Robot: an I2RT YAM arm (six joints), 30 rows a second.
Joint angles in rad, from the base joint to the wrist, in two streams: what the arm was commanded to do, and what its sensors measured. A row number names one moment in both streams.
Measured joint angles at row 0:
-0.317, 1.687, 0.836, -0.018, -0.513, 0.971
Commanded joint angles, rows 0 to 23:
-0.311, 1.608, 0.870, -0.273, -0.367, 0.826
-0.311, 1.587, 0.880, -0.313, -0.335, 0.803
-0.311, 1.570, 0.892, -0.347, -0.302, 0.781
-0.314, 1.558, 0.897, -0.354, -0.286, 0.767
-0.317, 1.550, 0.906, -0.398, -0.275, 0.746
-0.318, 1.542, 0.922, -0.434, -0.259, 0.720
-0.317, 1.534, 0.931, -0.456, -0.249, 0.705
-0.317, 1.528, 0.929, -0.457, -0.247, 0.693
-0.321, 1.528, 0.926, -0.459, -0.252, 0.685
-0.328, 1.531, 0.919, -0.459, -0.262, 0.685
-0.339, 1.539, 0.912, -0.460, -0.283, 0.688
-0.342, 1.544, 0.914, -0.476, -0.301, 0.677
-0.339, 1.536, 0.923, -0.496, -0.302, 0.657
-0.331, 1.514, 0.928, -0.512, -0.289, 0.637
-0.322, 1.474, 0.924, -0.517, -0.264, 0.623
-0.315, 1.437, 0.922, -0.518, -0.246, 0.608
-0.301, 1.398, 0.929, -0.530, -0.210, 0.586
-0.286, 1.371, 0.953, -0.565, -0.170, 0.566
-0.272, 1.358, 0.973, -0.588, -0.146, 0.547
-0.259, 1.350, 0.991, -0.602, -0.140, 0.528
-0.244, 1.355, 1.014, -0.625, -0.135, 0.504
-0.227, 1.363, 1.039, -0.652, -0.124, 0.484
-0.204, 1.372, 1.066, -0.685, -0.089, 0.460
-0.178, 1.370, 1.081, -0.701, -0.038, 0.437
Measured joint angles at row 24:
-0.226, 1.360, 1.036, -0.592, -0.161, 0.540
